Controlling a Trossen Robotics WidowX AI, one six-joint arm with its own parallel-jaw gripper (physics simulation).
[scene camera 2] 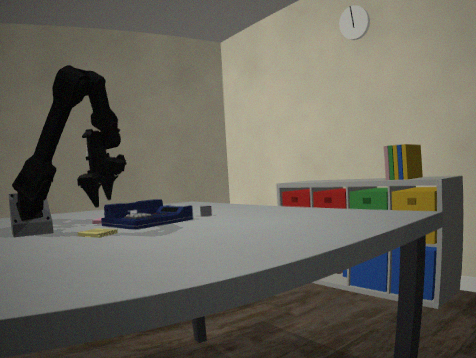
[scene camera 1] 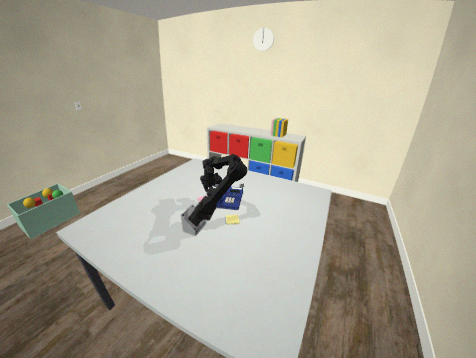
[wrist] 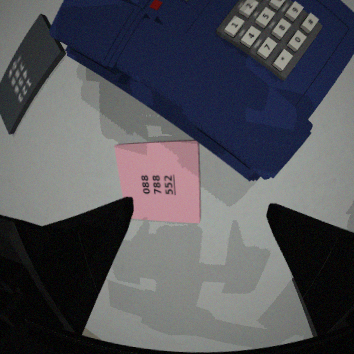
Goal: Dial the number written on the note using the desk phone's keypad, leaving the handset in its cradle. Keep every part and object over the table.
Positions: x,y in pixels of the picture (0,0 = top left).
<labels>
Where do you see a blue desk phone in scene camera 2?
163,215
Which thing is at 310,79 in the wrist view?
A blue desk phone.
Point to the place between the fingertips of my gripper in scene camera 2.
103,203
</labels>
